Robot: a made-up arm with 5 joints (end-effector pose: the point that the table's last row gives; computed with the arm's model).
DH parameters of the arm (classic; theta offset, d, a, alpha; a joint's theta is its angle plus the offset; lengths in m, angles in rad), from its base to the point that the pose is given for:
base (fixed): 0 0.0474 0 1.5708
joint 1: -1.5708 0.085 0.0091 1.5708
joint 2: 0 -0.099 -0.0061 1.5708
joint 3: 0 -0.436 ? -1.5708
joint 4: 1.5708 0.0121 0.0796 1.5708
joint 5: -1.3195 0 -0.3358 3.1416
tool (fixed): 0.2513 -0.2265 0 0
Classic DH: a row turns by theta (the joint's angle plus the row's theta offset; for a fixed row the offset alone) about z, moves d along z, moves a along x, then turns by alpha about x.
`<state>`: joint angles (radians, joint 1 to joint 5).
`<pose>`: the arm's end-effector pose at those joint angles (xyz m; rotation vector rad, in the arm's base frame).
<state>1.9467 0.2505 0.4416 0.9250 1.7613</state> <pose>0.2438 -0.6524 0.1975 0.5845 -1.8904 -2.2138</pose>
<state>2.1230 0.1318 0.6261 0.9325 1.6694</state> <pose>0.3026 -0.6081 0.1717 0.5685 -1.8223 -2.0604</pose>
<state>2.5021 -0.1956 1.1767 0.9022 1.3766</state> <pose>0.3808 -0.5003 0.0826 0.2354 -1.7272 -1.4584</pose>
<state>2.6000 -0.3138 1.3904 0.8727 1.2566</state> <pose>0.3665 -0.4973 0.0382 0.0230 -1.6773 -1.2146</pose>
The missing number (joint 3, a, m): 0.0773
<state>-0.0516 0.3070 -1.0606 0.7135 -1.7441</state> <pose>0.0732 -0.9455 0.2906 -1.4999 0.0434 1.2418</pose>
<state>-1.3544 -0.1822 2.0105 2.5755 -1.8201</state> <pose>-0.0784 -0.2657 -0.3887 -0.6092 -0.1086 -1.3878</pose>
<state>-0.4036 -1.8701 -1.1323 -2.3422 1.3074</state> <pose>-0.3206 -0.0507 -0.3287 -2.5597 0.0711 -0.4727</pose>
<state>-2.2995 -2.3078 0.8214 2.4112 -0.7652</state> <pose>-0.4842 -0.1110 0.3750 1.1685 1.3839 0.9152</pose>
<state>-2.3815 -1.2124 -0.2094 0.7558 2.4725</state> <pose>-0.7344 -0.0837 0.1730 2.4604 -0.8637 1.3939</pose>
